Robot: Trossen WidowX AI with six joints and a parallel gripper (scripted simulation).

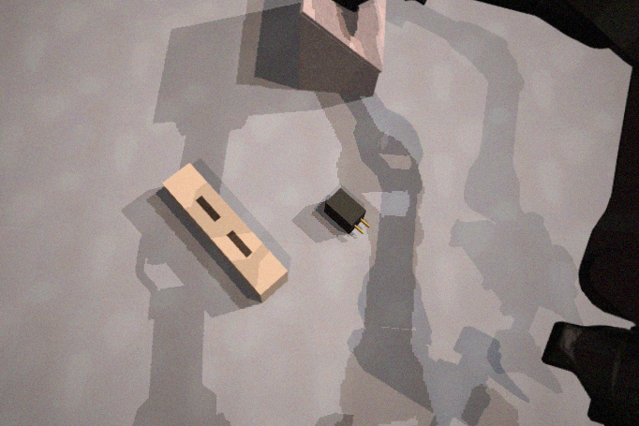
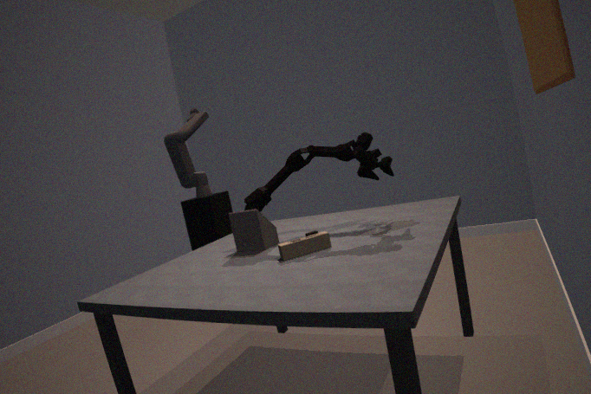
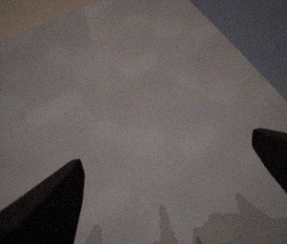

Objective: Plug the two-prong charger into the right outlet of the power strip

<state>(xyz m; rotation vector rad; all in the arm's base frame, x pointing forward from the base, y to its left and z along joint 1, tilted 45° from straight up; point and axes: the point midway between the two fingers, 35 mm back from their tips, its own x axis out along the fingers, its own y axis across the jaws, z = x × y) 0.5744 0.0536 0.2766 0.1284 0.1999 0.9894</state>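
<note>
Now: the dark two-prong charger 310 mm behind my gripper tip, 240 mm to the right of it and 170 mm below it.
</note>
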